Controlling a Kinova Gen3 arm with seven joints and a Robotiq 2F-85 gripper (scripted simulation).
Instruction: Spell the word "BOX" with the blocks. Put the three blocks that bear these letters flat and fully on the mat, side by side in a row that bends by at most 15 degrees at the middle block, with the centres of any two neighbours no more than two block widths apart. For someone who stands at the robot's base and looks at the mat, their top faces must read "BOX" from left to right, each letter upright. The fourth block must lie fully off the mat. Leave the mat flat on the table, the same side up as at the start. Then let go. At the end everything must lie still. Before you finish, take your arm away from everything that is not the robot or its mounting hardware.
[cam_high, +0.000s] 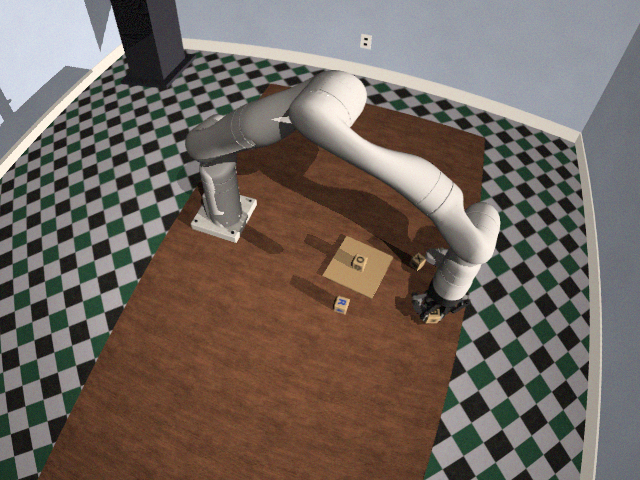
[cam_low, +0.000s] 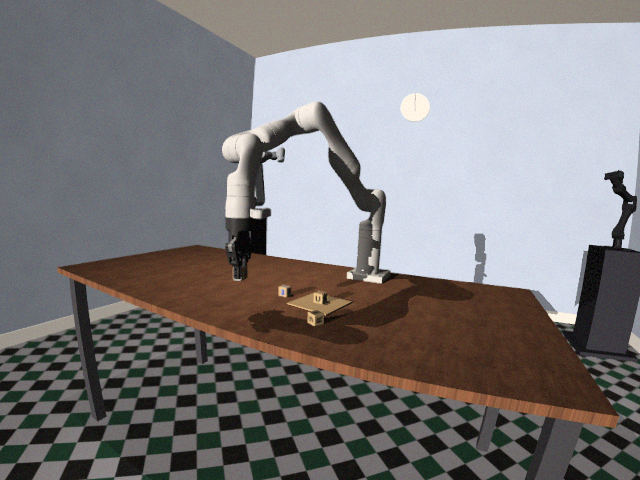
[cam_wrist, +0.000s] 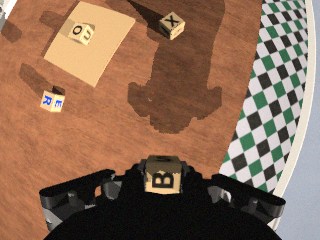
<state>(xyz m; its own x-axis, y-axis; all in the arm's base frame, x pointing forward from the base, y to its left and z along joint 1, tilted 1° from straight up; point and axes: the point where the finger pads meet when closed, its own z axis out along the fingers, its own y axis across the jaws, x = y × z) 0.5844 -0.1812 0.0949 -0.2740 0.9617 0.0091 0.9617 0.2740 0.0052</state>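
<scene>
My gripper is now 200 mm past the tan mat, 140 mm to the right of it and 110 mm above it.
</scene>
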